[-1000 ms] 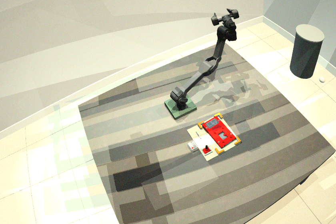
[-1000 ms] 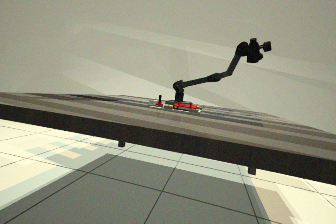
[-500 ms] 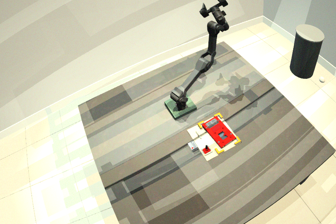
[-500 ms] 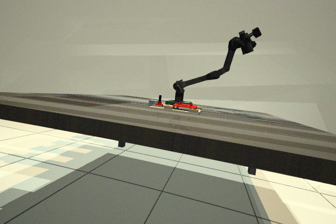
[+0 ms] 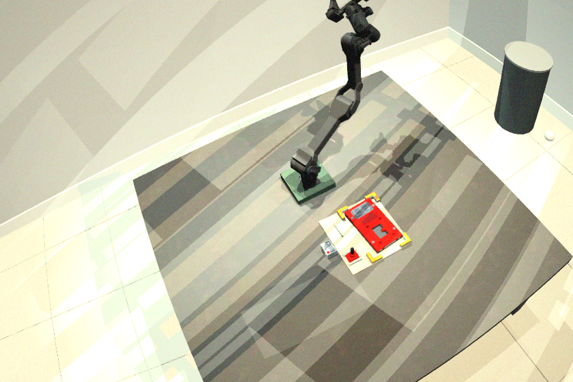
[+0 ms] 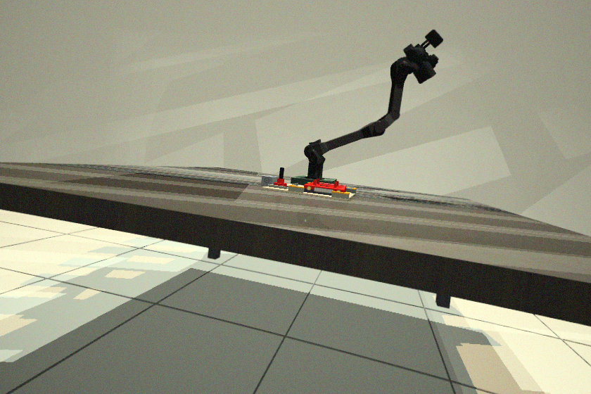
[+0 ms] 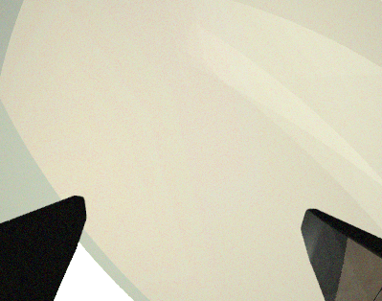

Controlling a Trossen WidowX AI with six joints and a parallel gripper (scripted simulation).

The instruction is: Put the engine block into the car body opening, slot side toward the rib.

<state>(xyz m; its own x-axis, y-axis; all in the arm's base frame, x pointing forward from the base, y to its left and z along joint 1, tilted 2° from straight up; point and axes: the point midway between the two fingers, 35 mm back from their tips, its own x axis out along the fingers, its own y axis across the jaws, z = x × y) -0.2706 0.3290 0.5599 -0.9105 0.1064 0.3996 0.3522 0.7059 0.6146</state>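
The grey engine block lies 600 mm below my gripper tip, 580 mm ahead of it and 380 mm to the right of it. The rest, counted from my gripper tip: black upright peg: 630 mm ahead, 580 mm below, 320 mm to the right.
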